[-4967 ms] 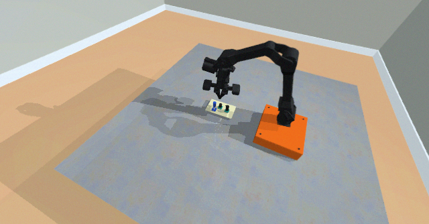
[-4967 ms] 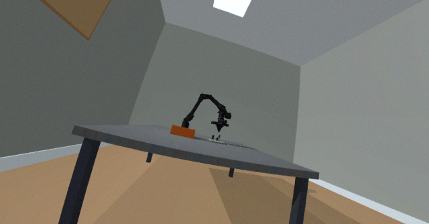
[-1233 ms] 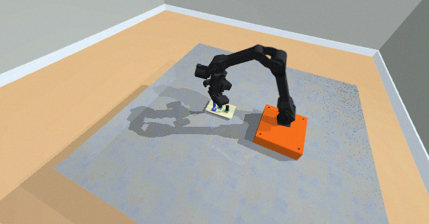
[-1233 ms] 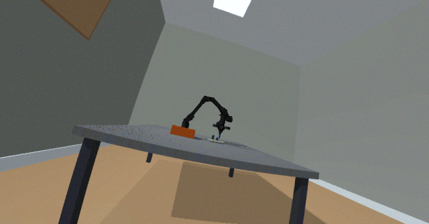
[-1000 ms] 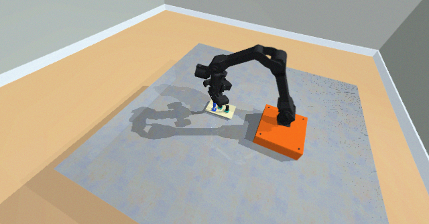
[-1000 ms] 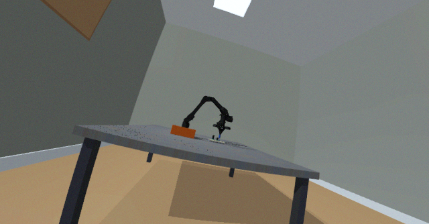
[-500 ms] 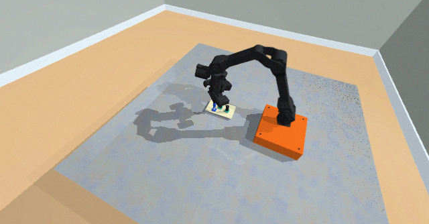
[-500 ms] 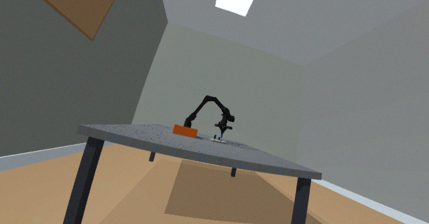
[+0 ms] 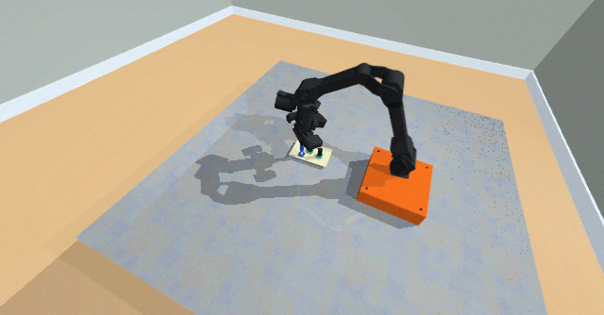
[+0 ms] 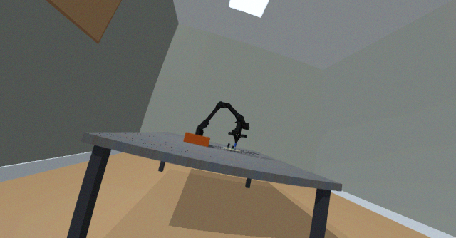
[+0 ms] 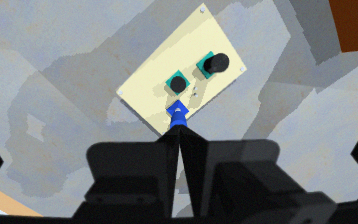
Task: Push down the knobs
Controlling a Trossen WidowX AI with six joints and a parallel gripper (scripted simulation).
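The black knob lies 7 cm behind my gripper tip, 3 cm below it and 1 cm to the right of it. The rest, counted from my gripper tip: blue knob 2 cm below.
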